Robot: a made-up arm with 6 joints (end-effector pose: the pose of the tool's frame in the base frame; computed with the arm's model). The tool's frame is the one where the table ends.
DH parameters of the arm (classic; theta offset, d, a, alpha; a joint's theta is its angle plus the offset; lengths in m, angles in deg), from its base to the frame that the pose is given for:
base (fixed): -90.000 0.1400 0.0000 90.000
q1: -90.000 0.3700 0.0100 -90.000
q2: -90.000 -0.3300 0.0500 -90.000
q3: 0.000 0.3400 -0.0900 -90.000
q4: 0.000 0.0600 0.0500 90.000
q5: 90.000 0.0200 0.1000 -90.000
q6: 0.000 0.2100 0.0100 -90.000
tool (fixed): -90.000 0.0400 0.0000 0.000
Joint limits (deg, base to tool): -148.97..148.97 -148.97..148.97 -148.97..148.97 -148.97..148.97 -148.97..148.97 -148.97..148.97
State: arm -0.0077 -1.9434 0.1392 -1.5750 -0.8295 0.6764
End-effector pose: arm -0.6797 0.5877 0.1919 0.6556 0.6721 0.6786
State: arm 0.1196 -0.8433 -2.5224 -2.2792 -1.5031 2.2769
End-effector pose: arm -0.8995 0.2117 0.1127 -1.0204 0.3462 -2.0123
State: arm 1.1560 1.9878 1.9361 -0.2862 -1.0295 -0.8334
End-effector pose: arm -0.1358 0.3893 0.1065 -0.5868 -1.9360 -0.5566
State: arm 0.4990 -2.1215 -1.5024 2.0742 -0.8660 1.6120
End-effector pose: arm -0.5263 0.5698 0.3335 0.2025 -1.5389 0.5937
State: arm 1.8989 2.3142 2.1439 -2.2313 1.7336 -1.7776
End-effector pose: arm -0.0040 -0.1120 -0.1889 1.8168 -0.5476 -0.7649
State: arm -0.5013 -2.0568 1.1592 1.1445 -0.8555 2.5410
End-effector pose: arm -0.8177 0.3413 0.3061 -0.5480 -0.1776 2.8468
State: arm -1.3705 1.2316 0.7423 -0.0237 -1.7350 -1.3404
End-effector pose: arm -0.0193 0.2328 0.7048 -0.6044 -1.0669 -0.9231
